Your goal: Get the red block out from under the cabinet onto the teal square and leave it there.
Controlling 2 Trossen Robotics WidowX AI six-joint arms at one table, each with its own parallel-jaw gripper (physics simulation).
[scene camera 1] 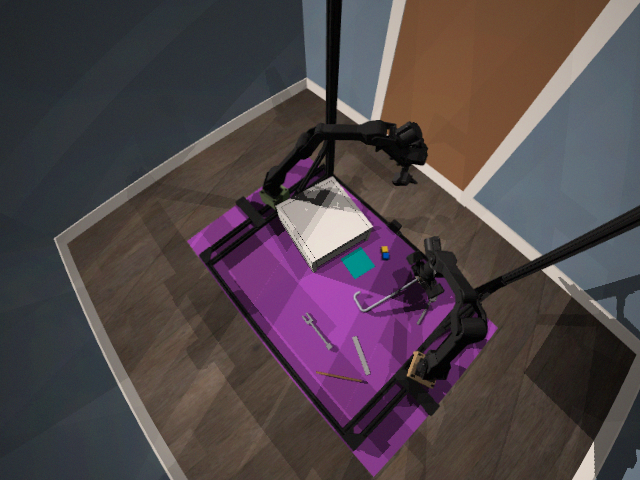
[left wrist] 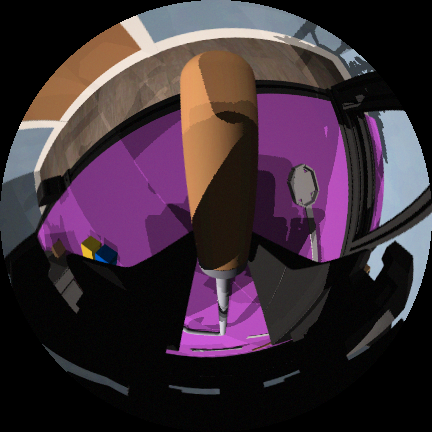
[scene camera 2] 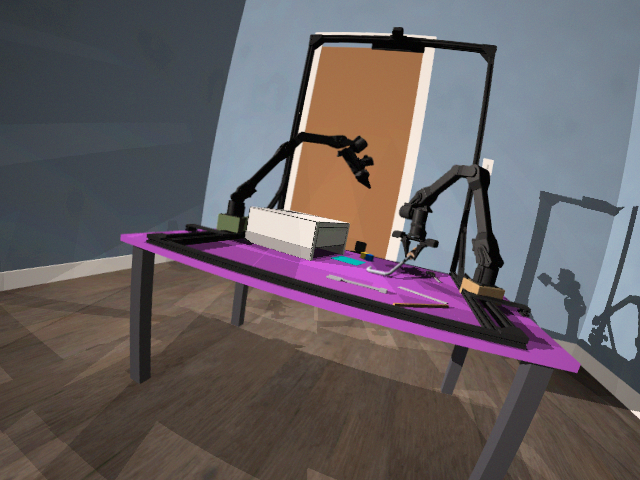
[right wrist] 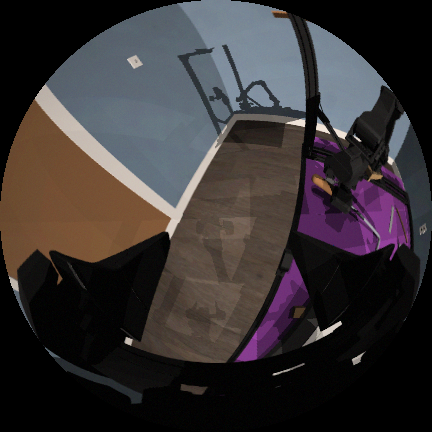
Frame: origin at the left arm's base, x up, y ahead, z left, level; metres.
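Seen in the pictures: left gripper, fingertip midpoint: (scene camera 1: 417, 279) (left wrist: 220, 236) (scene camera 2: 410, 259); right gripper, fingertip midpoint: (scene camera 1: 420, 172) (scene camera 2: 368, 185) (right wrist: 231, 237); left arm's base at its link origin: (scene camera 1: 425, 369) (scene camera 2: 483, 283) (right wrist: 372, 165); right arm's base at its link origin: (scene camera 1: 273, 190) (scene camera 2: 234, 215).
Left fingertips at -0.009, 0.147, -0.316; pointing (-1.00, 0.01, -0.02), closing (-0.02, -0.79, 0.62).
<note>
Offsets run from my left fingertips to a thing's top centre, as dx, dy, dz. "pt": to the spot under its first point.
The red block does not show in any view. The white cabinet @(+0.093, +0.464, -0.040) (scene camera 1: 330, 227) (scene camera 2: 281, 232) stands at the upper left of the table, and its low opening is dark. The teal square @(pt -0.042, +0.258, +0.031) (scene camera 1: 357, 262) (scene camera 2: 348, 260) lies in front of that opening. My left gripper (scene camera 1: 427, 283) (scene camera 2: 412, 251) (left wrist: 220, 236) is shut on the hook tool (scene camera 1: 388, 297) (scene camera 2: 398, 266) (left wrist: 219, 165), at the lower end of its wooden handle. The handle is raised and the metal hook points left, near the teal square. My right gripper (scene camera 1: 404, 180) (scene camera 2: 367, 185) (right wrist: 231, 237) is open and empty, high beyond the table's far edge.
A yellow block @(-0.017, +0.175, -0.073) (scene camera 1: 384, 249) (left wrist: 91, 247) and a blue block @(-0.017, +0.159, -0.046) (scene camera 1: 385, 255) (left wrist: 106, 255) touch beside the teal square. A wrench-like tool @(-0.034, +0.279, +0.370) (scene camera 1: 317, 331), a grey bar @(-0.041, +0.085, +0.372) (scene camera 1: 361, 355) and a wooden stick @(-0.035, +0.128, +0.482) (scene camera 1: 341, 377) lie nearer the front. Another grey tool @(-0.034, -0.084, +0.083) (scene camera 1: 422, 314) (left wrist: 303, 185) lies near the left arm.
</note>
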